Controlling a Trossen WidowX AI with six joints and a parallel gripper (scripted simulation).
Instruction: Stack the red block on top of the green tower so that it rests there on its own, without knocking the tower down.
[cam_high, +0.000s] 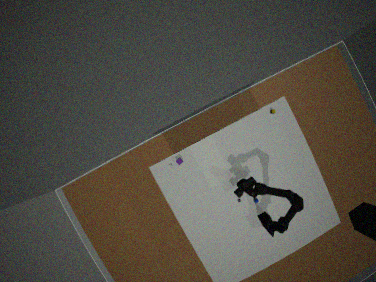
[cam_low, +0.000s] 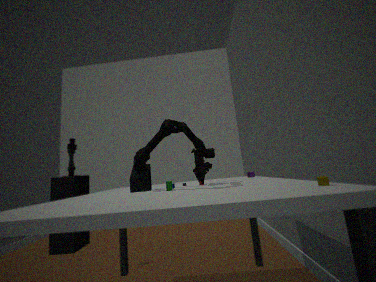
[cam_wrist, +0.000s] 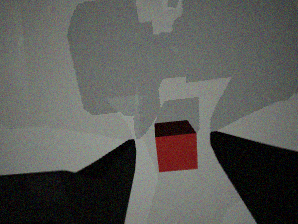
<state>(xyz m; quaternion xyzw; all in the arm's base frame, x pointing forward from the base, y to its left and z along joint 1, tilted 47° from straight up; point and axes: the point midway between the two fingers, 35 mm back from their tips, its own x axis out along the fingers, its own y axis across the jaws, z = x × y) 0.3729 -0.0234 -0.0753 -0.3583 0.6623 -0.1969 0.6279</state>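
Right now my gripper tip is 120 mm past the dark block and 80 mm to the right of it. The rest, counted from my gripper tip: purple block: 410 mm ahead, 360 mm to the left, 10 mm above; then blue block: 180 mm behind, 50 mm to the right, 10 mm above; then red block: right at my gripper tip.
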